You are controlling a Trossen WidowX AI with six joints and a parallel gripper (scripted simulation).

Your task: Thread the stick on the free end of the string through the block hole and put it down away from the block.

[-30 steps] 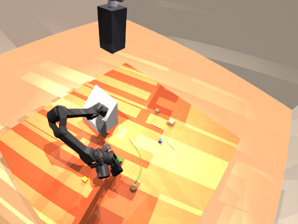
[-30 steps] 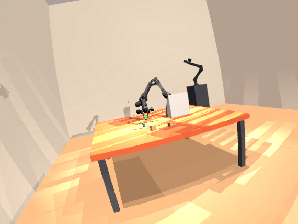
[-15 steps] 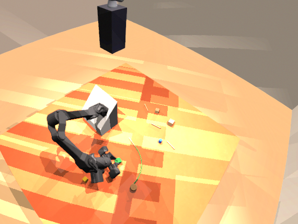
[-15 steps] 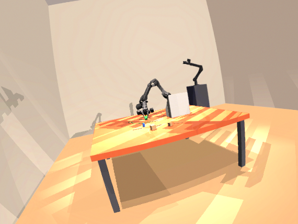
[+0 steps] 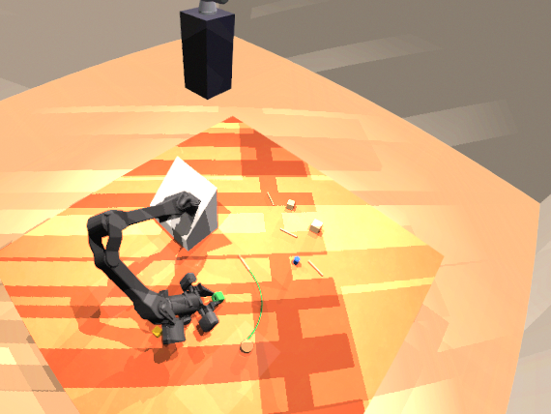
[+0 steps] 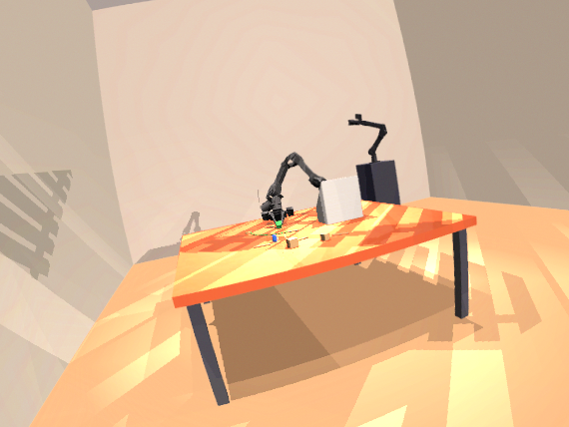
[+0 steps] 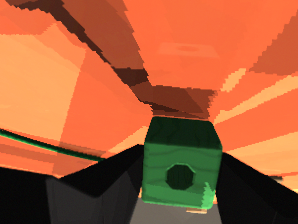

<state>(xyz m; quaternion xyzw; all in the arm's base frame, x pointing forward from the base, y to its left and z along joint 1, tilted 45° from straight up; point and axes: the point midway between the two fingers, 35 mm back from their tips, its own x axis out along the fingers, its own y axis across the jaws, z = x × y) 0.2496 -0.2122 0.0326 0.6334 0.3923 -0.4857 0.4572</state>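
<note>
My gripper tip is now right at the green block. The rest, counted from my gripper tip: yellow cube 20 cm to the right, 6 cm behind, 1 cm below; then thin wooden stick 17 cm to the left, 2 cm below, 1 cm behind; then round wooden button 17 cm ahead, 5 cm to the right, 2 cm below.
</note>
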